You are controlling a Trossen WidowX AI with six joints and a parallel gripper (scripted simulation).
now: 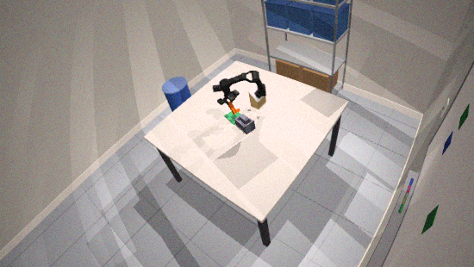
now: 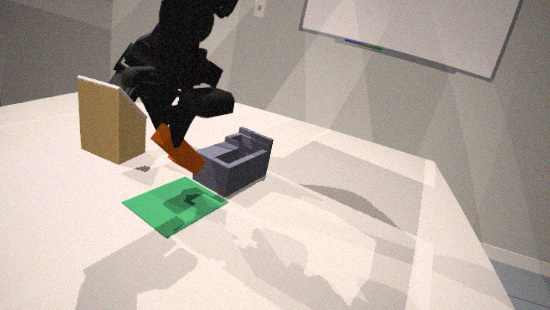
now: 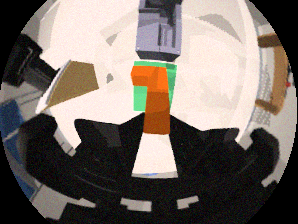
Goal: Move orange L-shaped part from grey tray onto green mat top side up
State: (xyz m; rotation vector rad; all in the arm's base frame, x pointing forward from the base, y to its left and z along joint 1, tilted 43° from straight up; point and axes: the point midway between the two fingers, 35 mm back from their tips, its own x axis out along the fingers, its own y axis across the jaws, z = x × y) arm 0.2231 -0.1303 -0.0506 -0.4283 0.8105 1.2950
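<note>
Now: the green mat 1 cm ahead of my gripper tip, 2 cm to the left of it and 14 cm below it. Round my gripper tip: orange L-shaped part 4 cm to the left, 3 cm below.
</note>
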